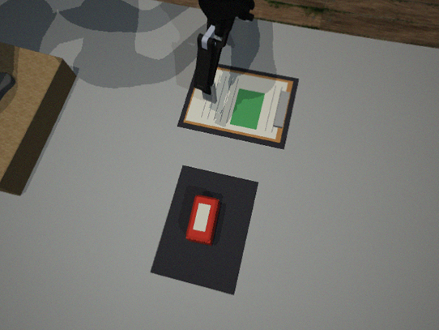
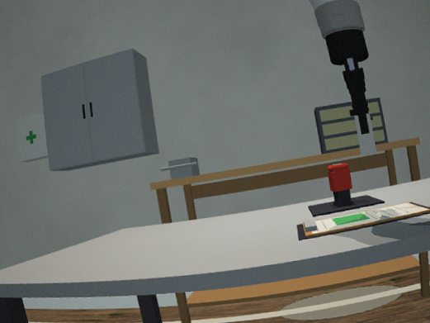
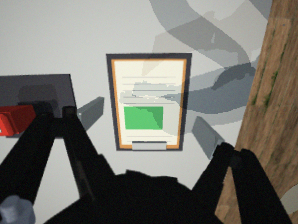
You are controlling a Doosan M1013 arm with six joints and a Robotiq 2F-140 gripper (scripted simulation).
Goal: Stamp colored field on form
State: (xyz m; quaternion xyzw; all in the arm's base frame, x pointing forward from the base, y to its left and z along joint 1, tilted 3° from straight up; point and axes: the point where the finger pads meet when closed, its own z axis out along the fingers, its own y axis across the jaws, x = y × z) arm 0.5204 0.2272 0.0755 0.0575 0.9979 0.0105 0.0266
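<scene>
The stamp is 6 cm ahead of my hand, 29 cm to the right of it and 7 cm below it. Round my hand: clipboard: 4 cm ahead, 1 cm to the right, 12 cm below; dark mat: 6 cm ahead, 29 cm to the right, 12 cm below.
</scene>
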